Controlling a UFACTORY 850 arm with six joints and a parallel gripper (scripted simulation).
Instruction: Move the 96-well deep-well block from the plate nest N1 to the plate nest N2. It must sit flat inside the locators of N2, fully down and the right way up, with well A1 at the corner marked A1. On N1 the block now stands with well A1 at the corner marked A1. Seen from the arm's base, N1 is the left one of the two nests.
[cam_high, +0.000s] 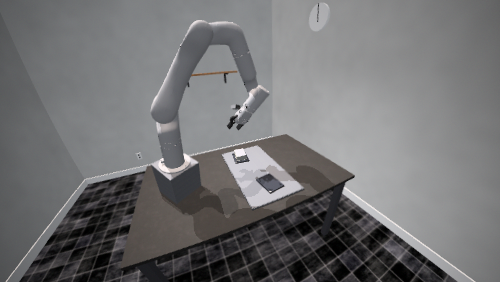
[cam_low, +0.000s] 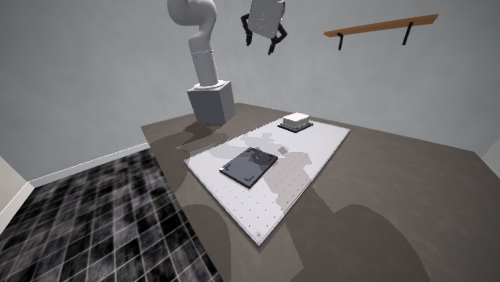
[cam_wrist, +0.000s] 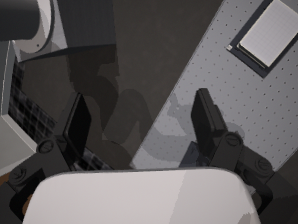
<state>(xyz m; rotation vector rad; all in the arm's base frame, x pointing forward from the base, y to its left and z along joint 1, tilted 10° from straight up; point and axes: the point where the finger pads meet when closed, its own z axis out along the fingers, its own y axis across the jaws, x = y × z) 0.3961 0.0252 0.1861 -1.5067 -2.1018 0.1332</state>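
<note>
Now: hand 10 cm short of the white deep-well block, 18 cm to the right of it and 33 cm above it. From my hand the other things lie so: nest (14 cm ahead, 23 cm to the right, 36 cm below).
</note>
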